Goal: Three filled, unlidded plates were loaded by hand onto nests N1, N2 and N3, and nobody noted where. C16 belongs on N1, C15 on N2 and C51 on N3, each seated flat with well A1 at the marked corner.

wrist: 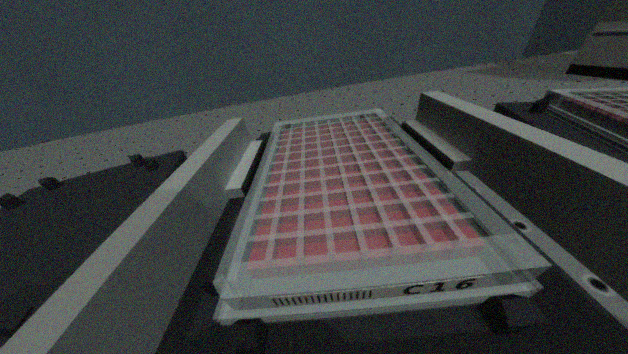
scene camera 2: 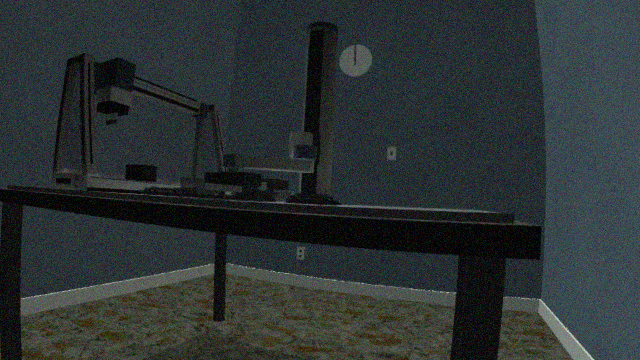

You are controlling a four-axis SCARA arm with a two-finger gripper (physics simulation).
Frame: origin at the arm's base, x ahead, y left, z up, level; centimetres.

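Seen in the pictures: gripper, fingertip midpoint: [wrist: 331,122] [scene camera 2: 193,185].
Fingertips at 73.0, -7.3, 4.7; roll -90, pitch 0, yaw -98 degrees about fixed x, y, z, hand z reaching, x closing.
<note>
Pixels of each thing's top centre, then the offset from my fingertips to it, as dx, dy, dz. "*": a spot on its surface instead.
- Plate C16, middle of its top: [wrist: 337,154] [scene camera 2: 199,189] -2.3, +0.3, -0.8
- second filled plate, surface spot: [wrist: 600,111] * -3.0, -15.0, -0.9
- dark base, middle of its top: [wrist: 2,233] [scene camera 2: 245,192] -2.6, +17.1, -1.2
- black box, surface spot: [scene camera 2: 141,172] * -16.5, -45.4, +5.2
Plate C16 [wrist: 350,190], clear with red-filled wells, lies lengthwise between the two finger pads in the wrist view, its label and barcode on the near edge. My gripper [wrist: 331,122] is shut on it, one pad at each long side. Dark nest parts show beneath its near edge; whether it is seated or slightly above is unclear. A second filled plate [wrist: 600,111] sits on a dark nest at the right, its label not visible. The A1 mark and nest numbers are not readable. In scene camera 2 the gripper is low over the table, its fingertips too dark to make out.
A dark base [wrist: 95,200] with small black corner posts lies left of the fingers. In scene camera 2 the arm's column [scene camera 2: 327,110] stands on the table [scene camera 2: 425,212]. A gantry frame [scene camera 2: 75,120] stands at the left, with a black box [scene camera 2: 141,172] beside it.
</note>
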